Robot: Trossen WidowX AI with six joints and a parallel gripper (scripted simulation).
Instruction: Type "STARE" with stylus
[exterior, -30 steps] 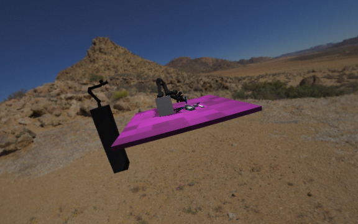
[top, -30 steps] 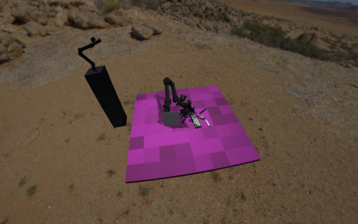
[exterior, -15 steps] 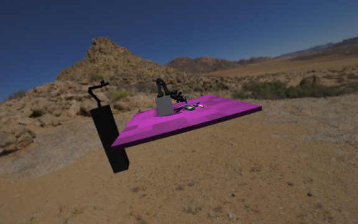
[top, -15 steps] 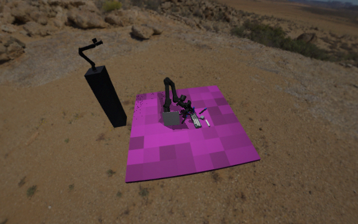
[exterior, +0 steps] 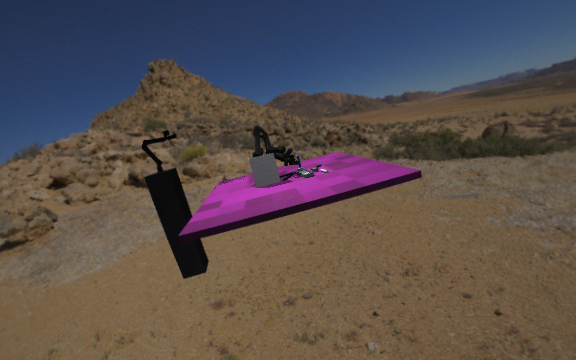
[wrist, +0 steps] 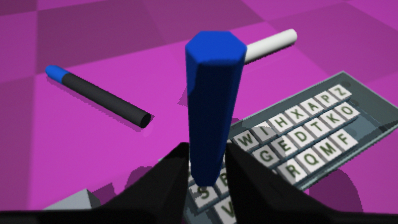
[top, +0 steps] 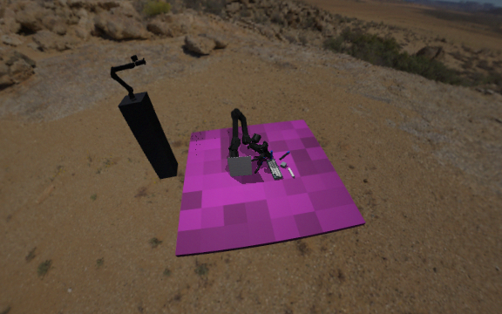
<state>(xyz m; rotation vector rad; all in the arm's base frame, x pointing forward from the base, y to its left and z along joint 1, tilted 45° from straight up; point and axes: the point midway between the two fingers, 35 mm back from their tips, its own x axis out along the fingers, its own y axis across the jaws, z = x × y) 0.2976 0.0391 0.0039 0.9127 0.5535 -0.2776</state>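
The blue hexagonal stylus lies 20 mm below my gripper tip. The rest, counted from my gripper tip: white cylinder (130 mm ahead, 160 mm to the right, 70 mm below); grey block (90 mm ahead, 60 mm to the right, 70 mm below).
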